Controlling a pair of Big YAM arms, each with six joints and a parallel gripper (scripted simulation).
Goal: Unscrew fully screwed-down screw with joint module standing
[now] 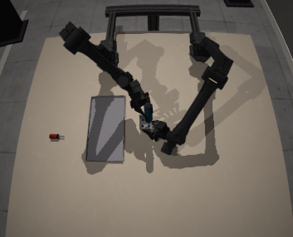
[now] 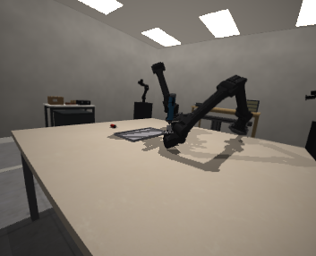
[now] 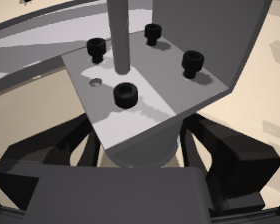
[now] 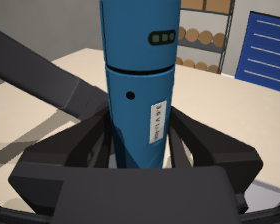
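Right now the joint module is 10 mm above my left hand. Also, from my left hand: grey bracket: 50 mm above; then flat grey tray: 30 mm behind, 240 mm to the right, 20 mm below; then red-handled tool: 550 mm to the right, 10 mm below.
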